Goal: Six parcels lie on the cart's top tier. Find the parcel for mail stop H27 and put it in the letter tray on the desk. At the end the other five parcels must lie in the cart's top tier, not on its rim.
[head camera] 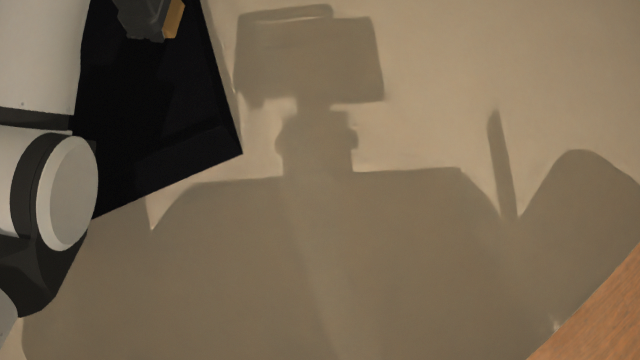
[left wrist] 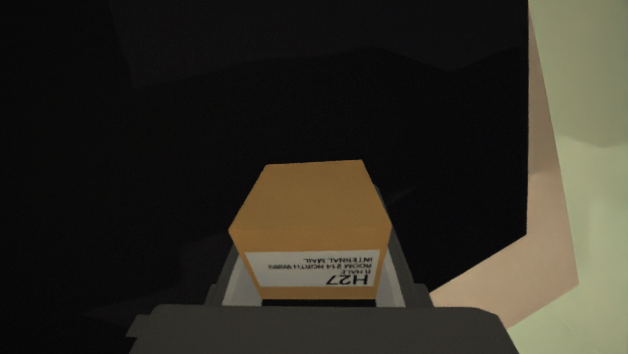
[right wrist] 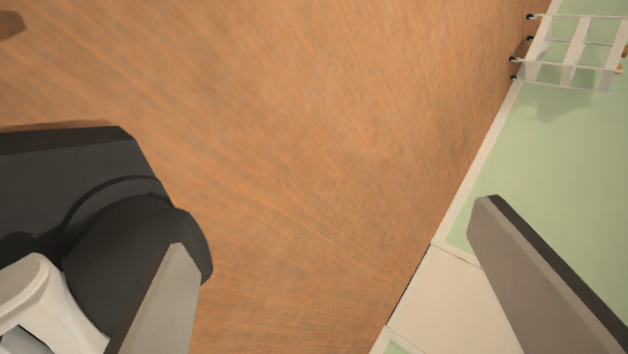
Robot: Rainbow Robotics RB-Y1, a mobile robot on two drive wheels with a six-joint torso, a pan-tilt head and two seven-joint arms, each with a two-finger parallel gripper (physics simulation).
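The orange-brown H27 parcel has a white label reading H27, upside down in the left wrist view. My left gripper is shut on it, with a finger on each side. Both are over the black letter tray on the desk; the gap to its floor is hard to judge. My right gripper is open and empty, away from the desk. Far off in the right wrist view, the white cart shows small orange parcels at its top tier; their labels are unreadable.
The beige desk top lies around the tray, with the robot's shadow across it. Wooden floor shows past the desk edge. The robot's dark base is beside the right fingers. A green wall stands behind the desk.
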